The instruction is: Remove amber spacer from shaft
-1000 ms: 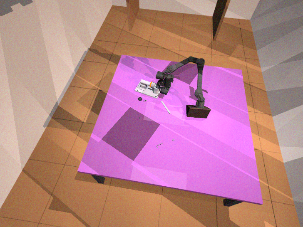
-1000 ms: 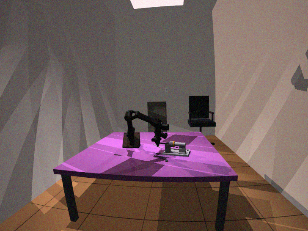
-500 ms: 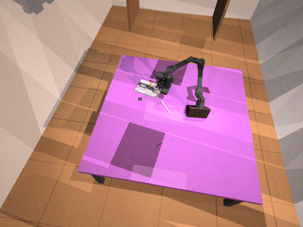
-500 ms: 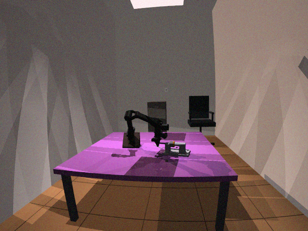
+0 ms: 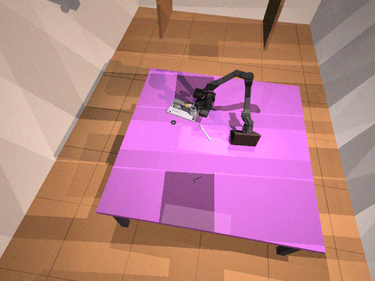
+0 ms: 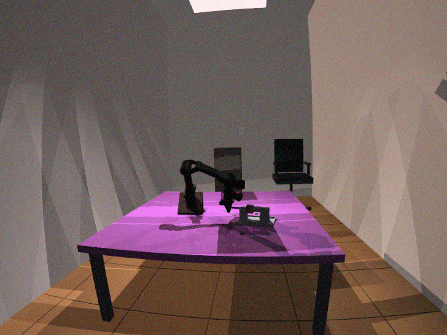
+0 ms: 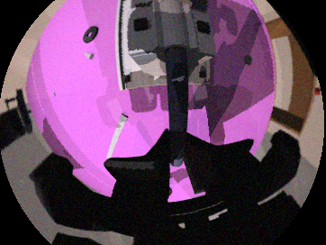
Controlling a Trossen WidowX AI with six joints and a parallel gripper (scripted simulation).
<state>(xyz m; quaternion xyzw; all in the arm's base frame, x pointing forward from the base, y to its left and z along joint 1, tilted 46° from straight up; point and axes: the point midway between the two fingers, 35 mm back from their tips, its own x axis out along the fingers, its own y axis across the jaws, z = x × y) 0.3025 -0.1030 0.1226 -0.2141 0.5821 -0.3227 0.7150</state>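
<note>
Right now the thin dark shaft is 70 mm ahead of my gripper tip, 20 mm to the right of it and 30 mm above it. Round my gripper tip: grey support block (180 mm ahead, 40 mm to the right); metal strip (20 mm behind, 140 mm to the left, 40 mm below); amber spacer (150 mm ahead, 30 mm to the right, 30 mm above).
</note>
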